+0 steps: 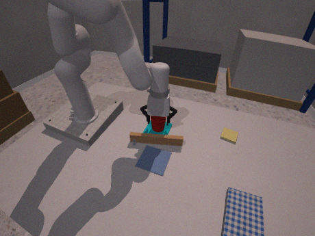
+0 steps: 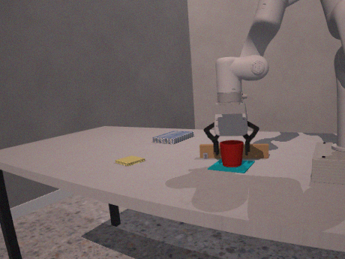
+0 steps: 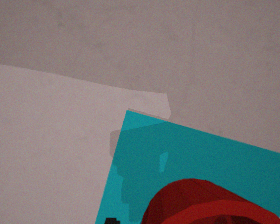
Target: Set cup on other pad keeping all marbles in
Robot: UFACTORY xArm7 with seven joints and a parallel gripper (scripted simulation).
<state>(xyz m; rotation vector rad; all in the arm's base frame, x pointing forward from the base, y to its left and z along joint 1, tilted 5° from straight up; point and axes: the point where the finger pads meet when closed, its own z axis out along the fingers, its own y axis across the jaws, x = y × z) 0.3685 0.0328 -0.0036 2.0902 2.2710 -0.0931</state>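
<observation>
My gripper is now 20 mm above the red cup. From my hand the other things lie so: yellow marble (20 mm to the left, 30 mm below); wooden rail (10 mm ahead, 90 mm to the right, 30 mm below); teal pad (60 mm below).
</observation>
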